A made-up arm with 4 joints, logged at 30 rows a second.
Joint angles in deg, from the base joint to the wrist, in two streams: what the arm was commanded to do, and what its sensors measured. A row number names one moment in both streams.
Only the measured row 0 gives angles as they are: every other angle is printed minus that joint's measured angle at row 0.
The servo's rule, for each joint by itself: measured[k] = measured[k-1] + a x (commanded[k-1-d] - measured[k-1]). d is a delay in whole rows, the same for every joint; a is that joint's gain. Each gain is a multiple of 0.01, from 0.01 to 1. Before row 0 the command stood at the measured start. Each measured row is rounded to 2 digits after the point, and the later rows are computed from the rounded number. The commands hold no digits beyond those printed.
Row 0, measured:
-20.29, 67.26, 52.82, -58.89
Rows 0 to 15, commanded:
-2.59, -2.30, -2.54, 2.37
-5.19, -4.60, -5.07, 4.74
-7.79, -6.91, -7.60, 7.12
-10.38, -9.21, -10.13, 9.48
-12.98, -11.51, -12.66, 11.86
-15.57, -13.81, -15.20, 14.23
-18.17, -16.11, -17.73, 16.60
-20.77, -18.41, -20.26, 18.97
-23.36, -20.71, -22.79, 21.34
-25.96, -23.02, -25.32, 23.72
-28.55, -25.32, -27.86, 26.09
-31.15, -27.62, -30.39, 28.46
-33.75, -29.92, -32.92, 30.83
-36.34, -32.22, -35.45, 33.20
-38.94, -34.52, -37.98, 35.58
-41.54, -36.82, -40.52, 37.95
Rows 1 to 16, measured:
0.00, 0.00, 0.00, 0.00
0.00, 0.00, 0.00, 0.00
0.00, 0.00, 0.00, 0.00
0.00, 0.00, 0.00, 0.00
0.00, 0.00, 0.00, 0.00
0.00, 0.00, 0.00, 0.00
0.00, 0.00, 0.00, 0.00
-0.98, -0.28, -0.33, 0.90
-2.58, -0.80, -0.95, 2.36
-4.56, -1.53, -1.81, 4.17
-6.77, -2.45, -2.89, 6.19
-9.13, -3.54, -4.16, 8.34
-11.58, -4.77, -5.60, 10.58
-14.08, -6.13, -7.18, 12.87
-16.62, -7.60, -8.88, 15.19
-19.18, -9.17, -10.69, 17.53
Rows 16 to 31, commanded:
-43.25, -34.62, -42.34, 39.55
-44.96, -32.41, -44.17, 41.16
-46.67, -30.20, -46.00, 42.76
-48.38, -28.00, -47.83, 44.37
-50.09, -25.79, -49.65, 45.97
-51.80, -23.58, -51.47, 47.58
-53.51, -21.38, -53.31, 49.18
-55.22, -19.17, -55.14, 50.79
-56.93, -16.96, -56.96, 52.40
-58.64, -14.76, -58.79, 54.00
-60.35, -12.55, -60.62, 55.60
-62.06, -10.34, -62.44, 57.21
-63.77, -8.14, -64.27, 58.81
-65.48, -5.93, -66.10, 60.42
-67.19, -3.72, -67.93, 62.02
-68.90, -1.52, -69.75, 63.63
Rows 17 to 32, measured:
-21.76, -10.83, -12.59, 19.88
-24.34, -12.57, -14.58, 22.24
-26.93, -14.38, -16.64, 24.60
-29.52, -16.24, -18.76, 26.97
-32.11, -18.16, -20.93, 29.34
-34.71, -20.12, -23.15, 31.71
-37.31, -22.12, -25.41, 34.08
-39.57, -23.62, -27.61, 36.16
-41.62, -24.67, -29.76, 38.06
-43.54, -25.33, -31.87, 39.85
-45.38, -25.65, -33.94, 41.57
-47.17, -25.67, -35.98, 43.24
-48.93, -25.42, -37.99, 44.89
-50.67, -24.94, -39.98, 46.52
-52.40, -24.25, -41.95, 48.14
-54.12, -23.38, -43.90, 49.76

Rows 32 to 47, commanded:
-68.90, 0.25, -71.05, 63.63
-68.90, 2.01, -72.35, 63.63
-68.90, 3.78, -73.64, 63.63
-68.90, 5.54, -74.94, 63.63
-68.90, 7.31, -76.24, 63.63
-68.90, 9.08, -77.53, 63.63
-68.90, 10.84, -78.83, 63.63
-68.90, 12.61, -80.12, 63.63
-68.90, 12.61, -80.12, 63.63
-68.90, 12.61, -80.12, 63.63
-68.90, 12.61, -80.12, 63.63
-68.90, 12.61, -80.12, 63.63
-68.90, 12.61, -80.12, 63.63
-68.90, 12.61, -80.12, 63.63
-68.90, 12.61, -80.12, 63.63
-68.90, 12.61, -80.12, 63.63
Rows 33 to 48, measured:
-55.84, -22.35, -45.84, 51.37
-57.55, -21.17, -47.76, 52.98
-59.26, -19.87, -49.67, 54.59
-60.97, -18.46, -51.57, 56.19
-62.68, -16.96, -53.46, 57.80
-64.39, -15.37, -55.34, 59.40
-66.10, -13.71, -57.21, 61.01
-67.16, -12.03, -59.01, 62.01
-67.82, -10.35, -60.74, 62.63
-68.23, -8.65, -62.42, 63.01
-68.48, -6.95, -64.05, 63.25
-68.64, -5.24, -65.63, 63.39
-68.74, -3.52, -67.18, 63.48
-68.80, -1.80, -68.69, 63.54
-68.84, -0.07, -70.18, 63.57
-68.86, 1.45, -71.47, 63.59

